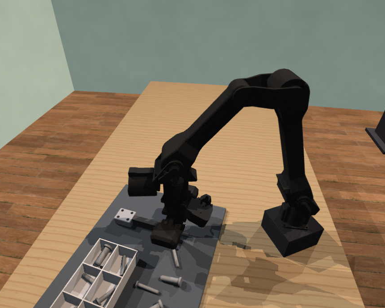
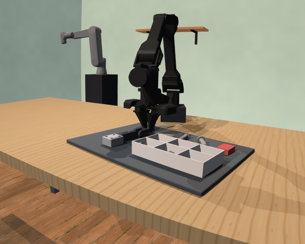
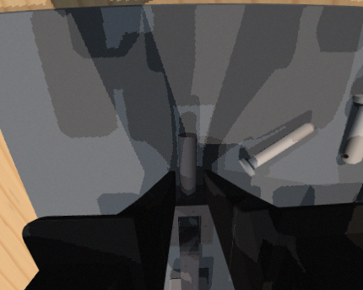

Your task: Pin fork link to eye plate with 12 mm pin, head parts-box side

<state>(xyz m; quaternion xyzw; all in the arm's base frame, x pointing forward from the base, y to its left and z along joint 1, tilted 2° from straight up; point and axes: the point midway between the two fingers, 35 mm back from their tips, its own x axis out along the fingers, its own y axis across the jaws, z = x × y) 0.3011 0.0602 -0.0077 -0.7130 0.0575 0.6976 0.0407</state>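
Right now my hand is 1 cm past the thick pin, 13 cm to the right of it and 4 cm above it. The rest, counted from my hand: grey mounting block: 15 cm ahead, 2 cm to the right, 3 cm below; then dark bar: 8 cm ahead, 1 cm to the right, 3 cm below; then dark mat: 8 cm ahead, 9 cm to the left, 5 cm below.
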